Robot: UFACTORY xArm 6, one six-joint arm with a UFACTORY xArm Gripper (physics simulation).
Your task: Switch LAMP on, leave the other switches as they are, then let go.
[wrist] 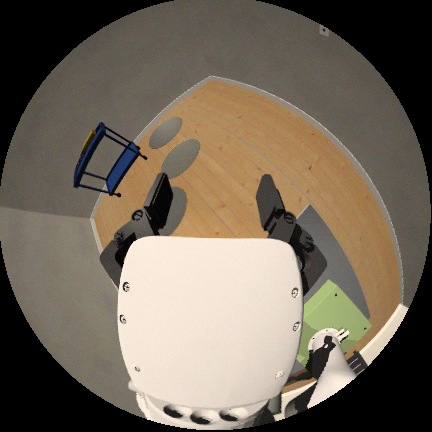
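Pixels of known places: gripper, fingertip midpoint: (213, 182); arm's base, origin of the base link: (323, 341).
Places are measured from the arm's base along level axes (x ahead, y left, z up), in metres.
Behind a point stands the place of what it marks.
Observation:
My gripper (213, 182) @(x -0.020, y -0.581, z 0.207 m) is open and empty, its two black fingers wide apart above the wooden surface. The switch marked LAMP and the other switches do not show in the wrist view. The white gripper housing hides a large part of the lower middle of the view, so what lies beneath it cannot be seen.
Three flat grey ovals (166, 132) (181, 158) (176, 212) lie near the left finger. A blue frame (120, 169) stands beyond the left edge. A dark grey slab (332, 255) and a green plate (337, 307) @(x -0.102, y -0.090, z -0.038 m) with the white arm base (322, 340) @(x -0.001, y -0.072, z 0.036 m) are at the lower right.

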